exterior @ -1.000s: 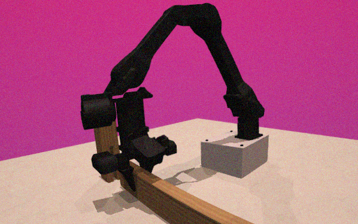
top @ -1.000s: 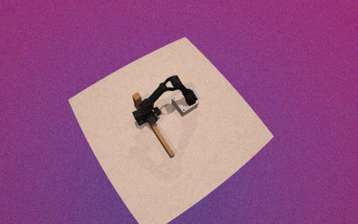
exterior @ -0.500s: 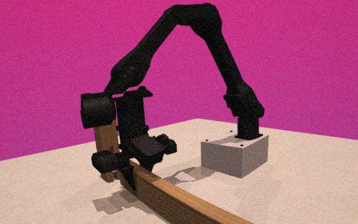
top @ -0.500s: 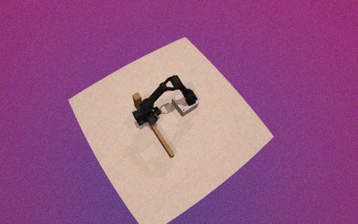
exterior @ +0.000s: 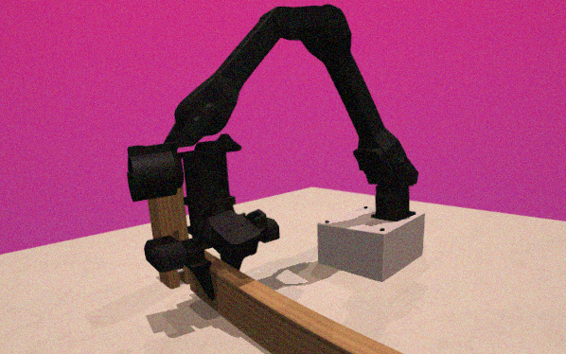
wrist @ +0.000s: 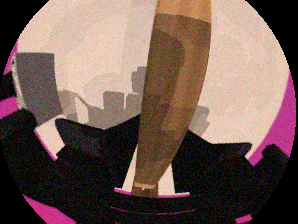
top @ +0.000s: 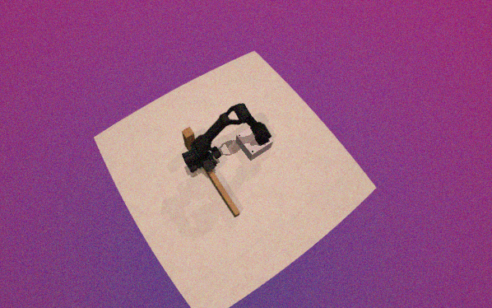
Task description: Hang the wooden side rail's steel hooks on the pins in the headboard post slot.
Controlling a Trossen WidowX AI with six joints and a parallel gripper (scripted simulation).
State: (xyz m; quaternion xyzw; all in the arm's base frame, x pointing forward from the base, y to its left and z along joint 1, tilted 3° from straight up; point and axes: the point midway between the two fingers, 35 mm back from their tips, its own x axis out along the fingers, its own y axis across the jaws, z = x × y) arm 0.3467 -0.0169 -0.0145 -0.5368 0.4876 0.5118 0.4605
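The wooden headboard post lies 15 cm to the right of my gripper tip, 5 cm above it and 2 cm ahead of it.
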